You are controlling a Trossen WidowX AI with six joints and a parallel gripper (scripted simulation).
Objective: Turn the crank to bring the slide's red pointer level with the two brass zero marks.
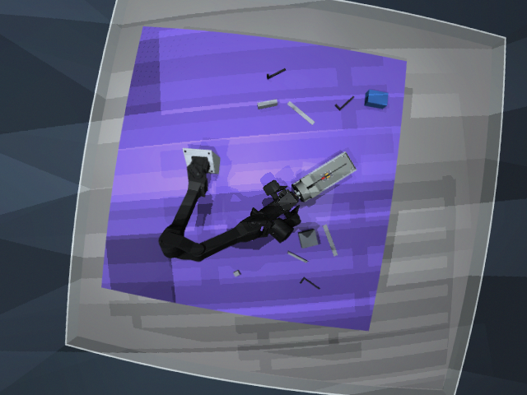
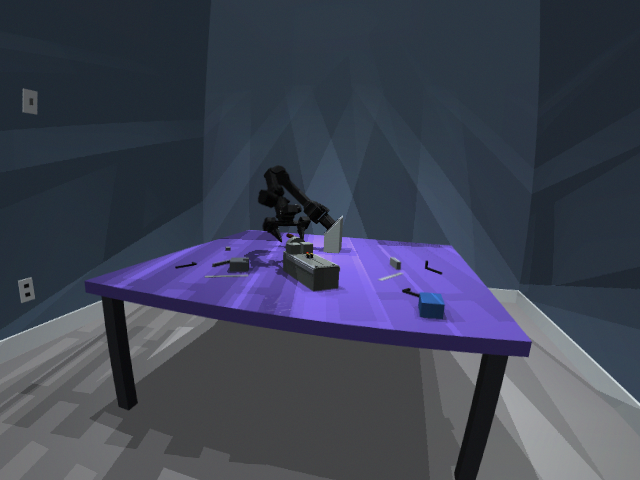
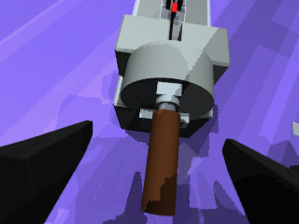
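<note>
My gripper tip is now 10 mm past the brown crank handle, 10 mm to the left of it and 20 mm below it. The rest, counted from my gripper tip: dark L-shaped key 110 mm ahead, 380 mm to the right, 100 mm below; red pointer 120 mm ahead, 80 mm to the left, 20 mm below; grey block 90 mm ahead, 180 mm to the right, 90 mm below.
</note>
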